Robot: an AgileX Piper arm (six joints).
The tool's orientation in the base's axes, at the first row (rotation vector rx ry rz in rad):
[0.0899 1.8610 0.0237]
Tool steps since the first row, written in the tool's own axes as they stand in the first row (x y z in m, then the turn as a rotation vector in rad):
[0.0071 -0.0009 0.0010 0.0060 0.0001 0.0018]
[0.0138 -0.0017 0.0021 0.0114 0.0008 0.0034]
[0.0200 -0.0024 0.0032 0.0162 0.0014 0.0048]
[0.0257 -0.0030 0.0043 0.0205 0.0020 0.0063]
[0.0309 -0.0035 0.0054 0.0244 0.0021 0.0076]
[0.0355 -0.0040 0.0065 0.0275 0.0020 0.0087]
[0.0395 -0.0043 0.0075 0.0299 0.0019 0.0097]
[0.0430 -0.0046 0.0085 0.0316 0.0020 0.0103]
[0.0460 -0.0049 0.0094 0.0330 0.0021 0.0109]
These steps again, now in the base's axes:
[-0.0011 -0.0004 -0.0071 0.0000 0.0005 -0.0062]
[-0.0020 -0.0007 -0.0139 0.0000 0.0015 -0.0118]
[-0.0028 -0.0010 -0.0202 0.0000 0.0025 -0.0168]
[-0.0034 -0.0012 -0.0260 0.0003 0.0033 -0.0213]
[-0.0038 -0.0014 -0.0313 0.0004 0.0037 -0.0254]
[-0.0041 -0.0015 -0.0360 0.0006 0.0038 -0.0287]
[-0.0043 -0.0016 -0.0402 0.0008 0.0038 -0.0312]
[-0.0044 -0.0016 -0.0438 0.0009 0.0040 -0.0330]
[-0.0044 -0.0017 -0.0470 0.0011 0.0042 -0.0345]

